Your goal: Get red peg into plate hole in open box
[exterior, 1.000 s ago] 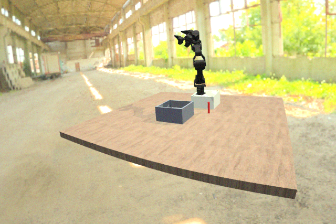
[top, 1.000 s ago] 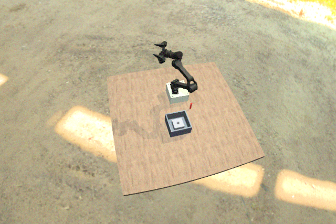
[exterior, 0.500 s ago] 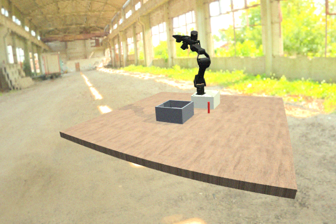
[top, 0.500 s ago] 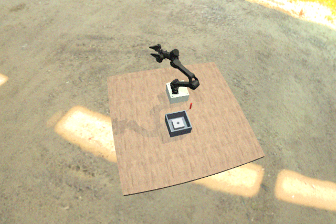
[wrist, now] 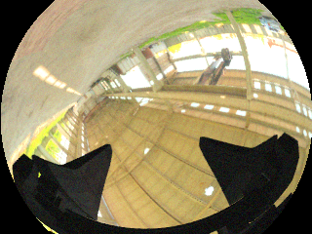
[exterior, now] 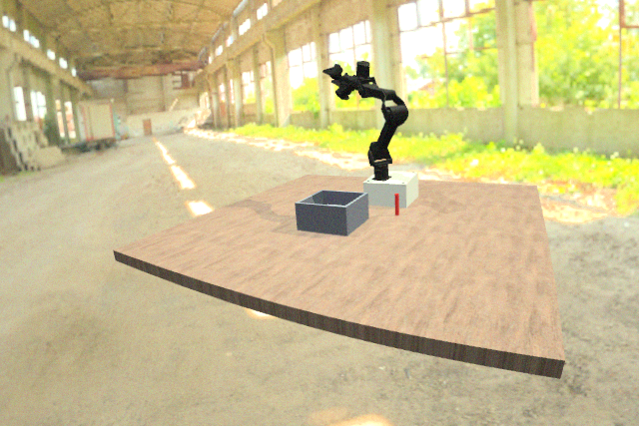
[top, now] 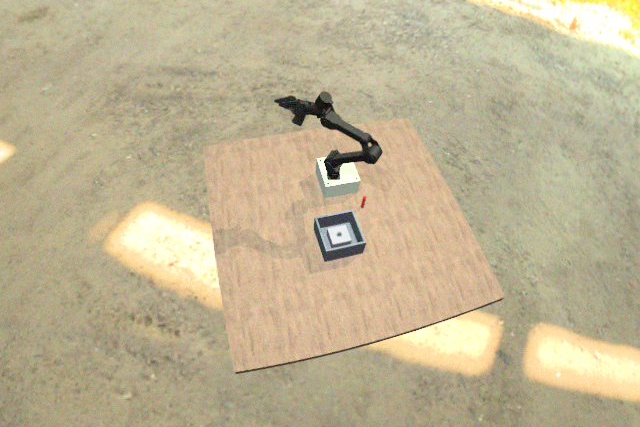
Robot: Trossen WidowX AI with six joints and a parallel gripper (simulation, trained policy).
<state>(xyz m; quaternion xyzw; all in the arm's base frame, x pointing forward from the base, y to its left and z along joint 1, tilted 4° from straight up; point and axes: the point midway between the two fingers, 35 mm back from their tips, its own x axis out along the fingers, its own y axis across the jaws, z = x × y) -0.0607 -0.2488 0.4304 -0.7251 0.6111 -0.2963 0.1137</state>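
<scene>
Right now the red peg is 50 cm below my gripper tip, 42 cm to the left of it and 16 cm ahead of it. From my gripper tip the other things lie so: grey box 52 cm below, 35 cm ahead, 28 cm to the left; then pale plate 50 cm below, 35 cm ahead, 28 cm to the left.
</scene>
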